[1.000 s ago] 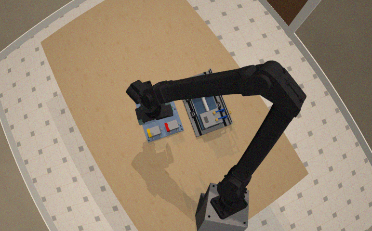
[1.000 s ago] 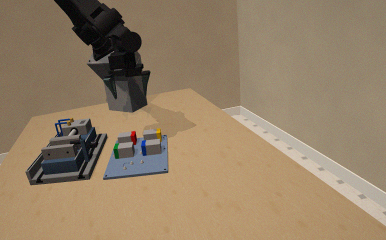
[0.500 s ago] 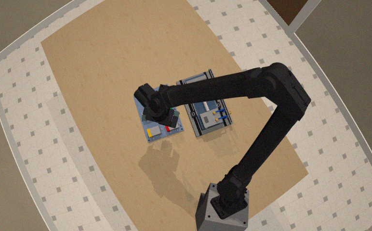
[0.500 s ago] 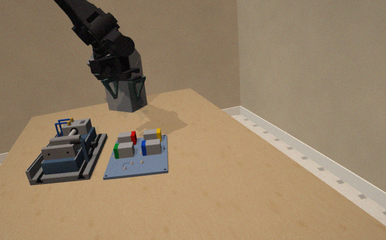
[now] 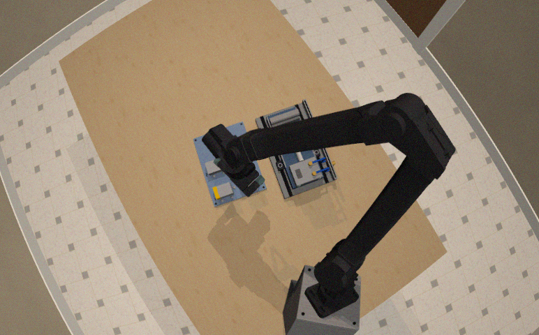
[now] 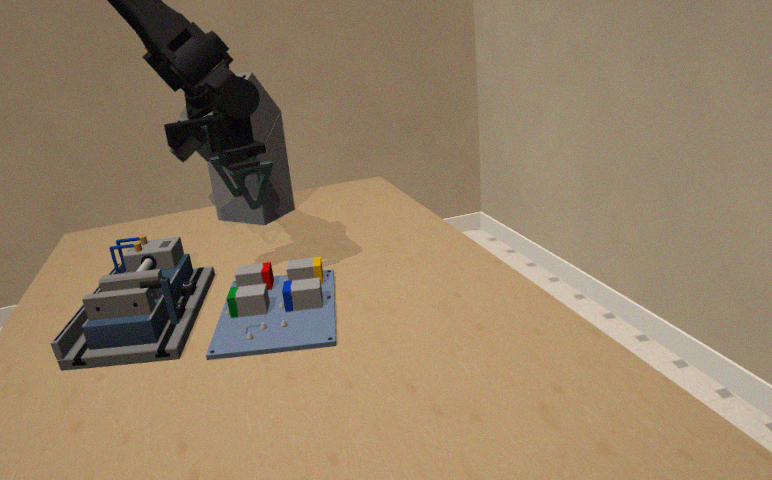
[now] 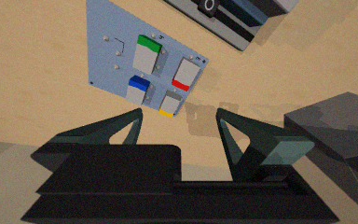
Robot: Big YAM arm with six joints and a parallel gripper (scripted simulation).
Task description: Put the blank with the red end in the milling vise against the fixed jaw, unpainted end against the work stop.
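Now: hand 1 cm past the red-ended blank, 1 cm to the left of it and 15 cm above it. From my hand the other things lie so: yellow-ended blank 1 cm ahead, 8 cm to the left, 15 cm below; then green-ended blank 8 cm ahead, 3 cm to the right, 15 cm below; then blue-ended blank 10 cm ahead, 6 cm to the left, 15 cm below.
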